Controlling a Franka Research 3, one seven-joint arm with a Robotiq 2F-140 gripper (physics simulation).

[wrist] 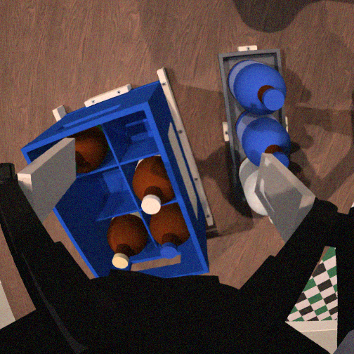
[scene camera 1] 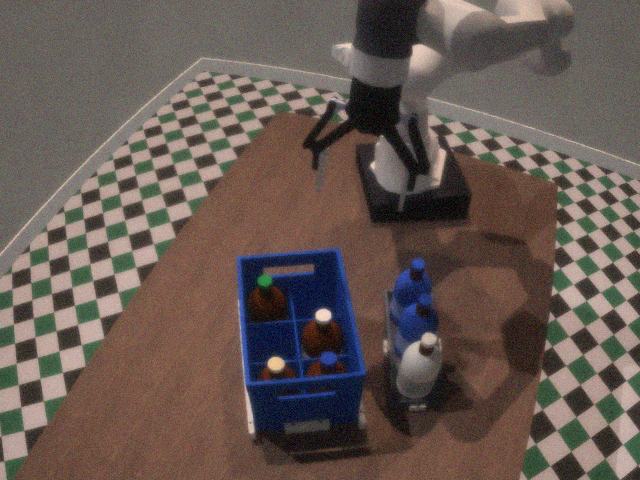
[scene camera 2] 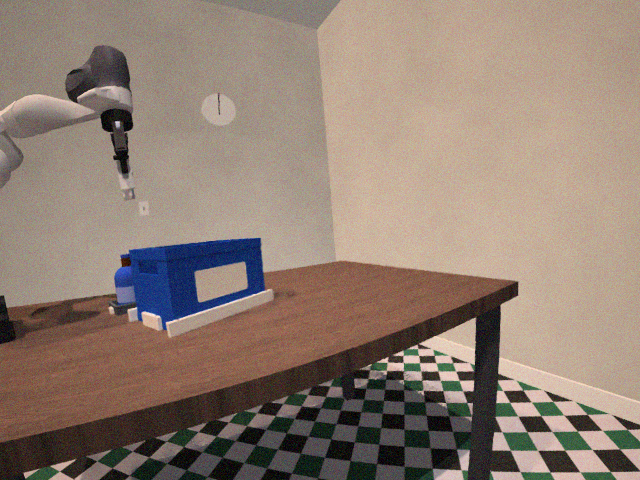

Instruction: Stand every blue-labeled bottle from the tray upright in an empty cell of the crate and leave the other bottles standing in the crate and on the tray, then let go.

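Observation:
Two blue-labeled bottles, the rear one and the middle one, stand upright in the tray beside a white bottle. The blue crate has six cells. Brown bottles with green, white, cream and blue caps stand in four. In scene camera 1, the rear-right and middle-left cells are empty. My gripper is open and empty, high above the table, on the robot-base side of crate and tray.
White strips lie along the crate's foot on the wooden table. The robot's black base block stands behind the crate and tray. A narrow gap separates crate and tray.

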